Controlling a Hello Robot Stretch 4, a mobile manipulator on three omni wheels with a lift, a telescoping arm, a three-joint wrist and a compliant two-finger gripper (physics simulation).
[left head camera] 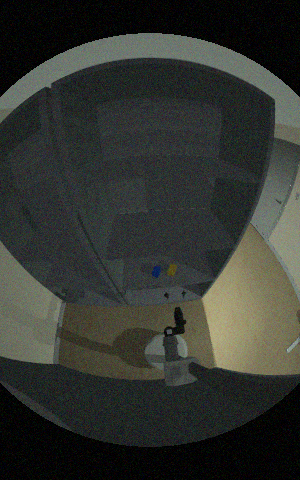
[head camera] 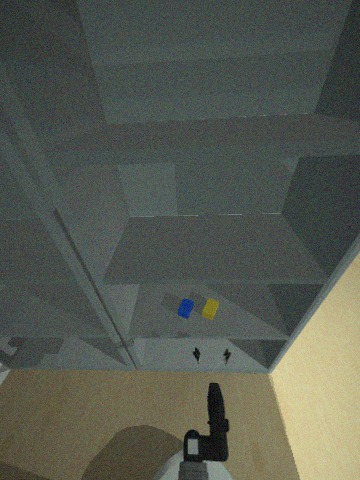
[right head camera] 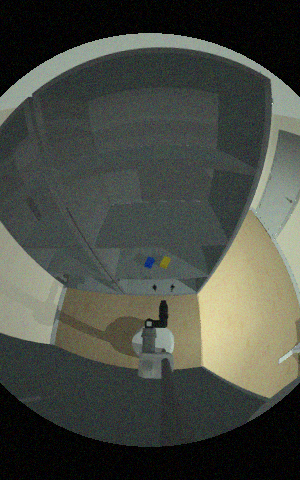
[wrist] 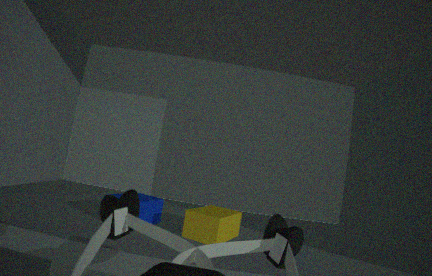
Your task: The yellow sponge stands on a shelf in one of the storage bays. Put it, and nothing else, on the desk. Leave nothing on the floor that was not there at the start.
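Frame: origin at the robot's base, x ahead, y left, z up, level; millimetres.
Seen in the pictures: gripper, fingertip midpoint: (left head camera: pixel 174 291) (head camera: pixel 211 348) (right head camera: pixel 163 283) (wrist: pixel 202 219).
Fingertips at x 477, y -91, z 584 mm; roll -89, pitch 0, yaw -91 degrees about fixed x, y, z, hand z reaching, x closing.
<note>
Offsets run from my fingertips to a thing's top centre. Level surfaces: height alone.
The yellow sponge {dy -22, dx +234, dz -33 mm} (head camera: pixel 210 309) (left head camera: pixel 172 270) (right head camera: pixel 165 262) (wrist: pixel 211 225) stands on a low shelf {dz -78 mm} (head camera: pixel 240 322) of the right storage bay. A blue block {dy +121, dx +236, dz -33 mm} (head camera: pixel 185 308) (left head camera: pixel 156 271) (right head camera: pixel 149 262) (wrist: pixel 151 209) stands close to its left on the same shelf. My gripper (head camera: pixel 212 355) (left head camera: pixel 175 294) (right head camera: pixel 163 287) (wrist: pixel 202 219) is open, its fingers wide apart and pointing at the bay. In the wrist view the sponge shows between the fingertips, farther in and not touched; the left fingertip covers part of the blue block. The desk cannot be made out in these views.
An upright divider (head camera: pixel 75 260) separates this bay from the one to its left. Another shelf (head camera: pixel 215 250) lies above the sponge. The bay's right side wall (head camera: pixel 320 300) borders the lit wooden floor {dz -612 mm} (head camera: pixel 330 400). A white door-like panel (right head camera: pixel 280 185) is at the far right.
</note>
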